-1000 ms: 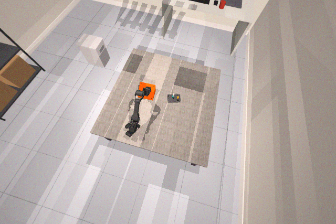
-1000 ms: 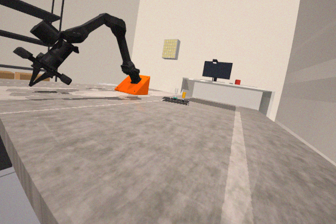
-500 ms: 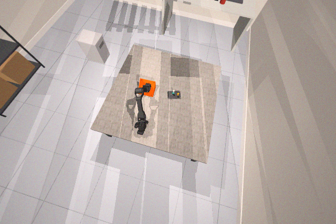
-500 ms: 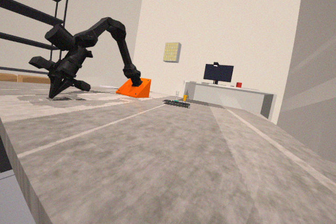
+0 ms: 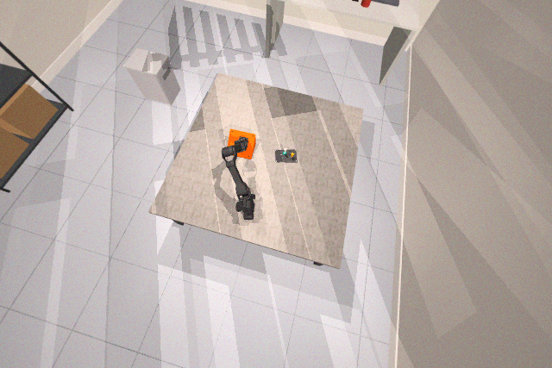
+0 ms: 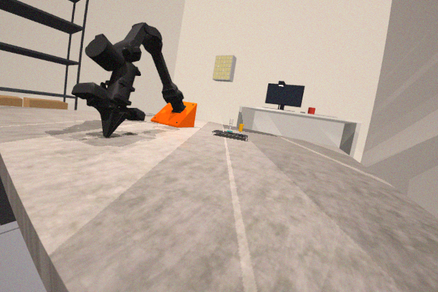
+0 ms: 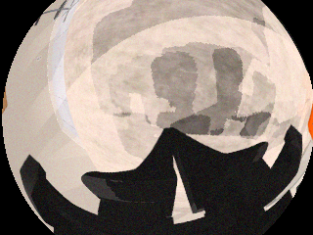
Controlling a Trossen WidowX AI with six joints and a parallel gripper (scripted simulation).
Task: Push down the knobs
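My gripper tip is 49 cm to the right of the white knob, 14 cm short of it and 6 cm below it. Round my gripper tip: orange knob 48 cm to the left, 19 cm ahead, 5 cm above.
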